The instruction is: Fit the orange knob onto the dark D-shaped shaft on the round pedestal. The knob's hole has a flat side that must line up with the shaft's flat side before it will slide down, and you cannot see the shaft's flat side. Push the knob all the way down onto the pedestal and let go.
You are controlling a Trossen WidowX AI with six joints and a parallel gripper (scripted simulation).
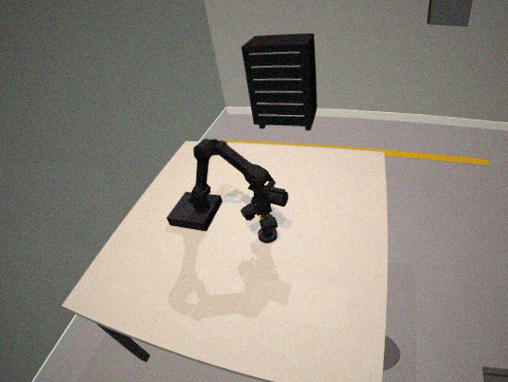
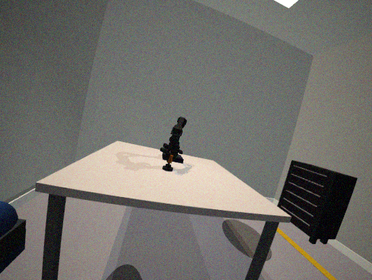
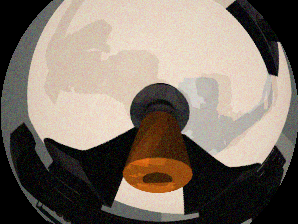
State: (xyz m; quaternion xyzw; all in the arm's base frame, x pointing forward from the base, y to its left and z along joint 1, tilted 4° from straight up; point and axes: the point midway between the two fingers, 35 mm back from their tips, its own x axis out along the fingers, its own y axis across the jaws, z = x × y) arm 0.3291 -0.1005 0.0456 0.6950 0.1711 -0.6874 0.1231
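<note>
Right now the orange knob is 2 cm above my gripper tip. Also, from my gripper tip: round pedestal 4 cm below.
</note>
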